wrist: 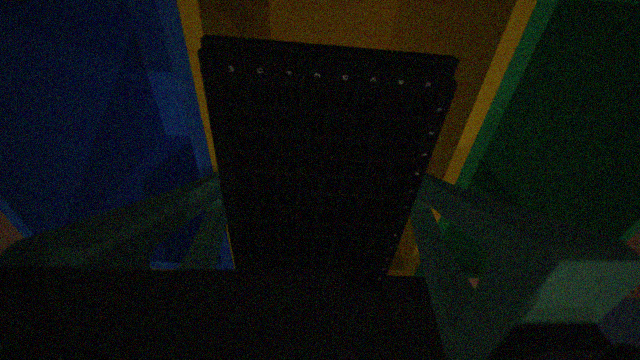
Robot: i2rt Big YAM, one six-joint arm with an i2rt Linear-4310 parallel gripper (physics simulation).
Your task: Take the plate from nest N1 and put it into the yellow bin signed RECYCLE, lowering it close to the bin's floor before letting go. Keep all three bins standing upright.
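Places are measured from the arm's base along level axes (x ahead, y left, z up), in millimetres.
Pixels of known places: gripper, fingertip midpoint: (319,181).
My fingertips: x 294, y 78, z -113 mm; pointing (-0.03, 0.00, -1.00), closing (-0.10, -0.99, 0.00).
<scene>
Behind a point stands the place of what it marks.
A black plate (320,130) {x 326, y 74, z -102 mm} with small white characters along its far and right edges fills the middle of the wrist view. My gripper (319,181) {x 294, y 78, z -113 mm} is shut on the plate, with one grey-green finger at its left side and the other at its right side. The yellow bin (487,105) {x 317, y 0, z -128 mm} shows behind and on both sides of the plate, and the plate lies between its side walls in the view. How high the plate is above the bin's floor cannot be told. The RECYCLE sign and nest N1 do not show. The picture is very dark.
A blue bin (100,100) {x 306, y 256, z -229 mm} stands directly left of the yellow bin, and a green bin (565,115) {x 261, y -117, z -215 mm} directly right of it. Their rims are close against the yellow rims. The gripper's fingers cross over parts of both neighbouring bins in the view. Small reddish-brown patches show at the left and right edges.
</scene>
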